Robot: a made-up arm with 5 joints.
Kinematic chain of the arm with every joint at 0, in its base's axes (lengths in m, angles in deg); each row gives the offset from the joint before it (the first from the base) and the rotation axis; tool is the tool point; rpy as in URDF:
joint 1: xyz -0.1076 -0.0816 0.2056 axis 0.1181 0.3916 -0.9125
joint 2: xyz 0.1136 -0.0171 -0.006 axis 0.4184 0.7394 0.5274
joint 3: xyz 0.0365 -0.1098 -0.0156 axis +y
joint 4: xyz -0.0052 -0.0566 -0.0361 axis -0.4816 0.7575 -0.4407
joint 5: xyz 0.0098 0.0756 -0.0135 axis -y
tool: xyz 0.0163 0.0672 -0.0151 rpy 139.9 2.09 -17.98
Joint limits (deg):
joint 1: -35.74..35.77
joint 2: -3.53..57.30
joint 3: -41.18..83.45
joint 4: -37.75..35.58
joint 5: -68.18..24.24
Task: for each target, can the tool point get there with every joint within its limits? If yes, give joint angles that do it. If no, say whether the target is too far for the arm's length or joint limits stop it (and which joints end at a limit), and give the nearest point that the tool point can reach.
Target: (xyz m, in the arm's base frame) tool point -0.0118 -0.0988 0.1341
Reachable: yes | joints -29.66 15.75 55.77 22.54 -32.65
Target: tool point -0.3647 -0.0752 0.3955
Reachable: no: joint limits stop it (at a limit: joint 1, joint 3, joint 4) | nearest point -0.1314 -0.1692 0.1693 | short by 0.338 m
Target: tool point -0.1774 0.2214 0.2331
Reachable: no: joint limits stop it (at a limit: joint 1, joint 2, joint 3) | nearest point 0.0191 0.0156 0.1442 | short by 0.298 m
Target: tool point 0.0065 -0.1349 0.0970
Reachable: yes | joints 27.66 38.34 -23.80 -13.34 3.66
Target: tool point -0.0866 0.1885 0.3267
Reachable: no: joint limits stop it (at a limit: joint 1, joint 2, joint 3, joint 4, joint 5) | nearest point 0.0249 -0.0211 0.2079 | short by 0.265 m
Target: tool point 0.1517 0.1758 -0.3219
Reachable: no: too far | nearest point 0.0458 0.0016 0.0628 | short by 0.435 m
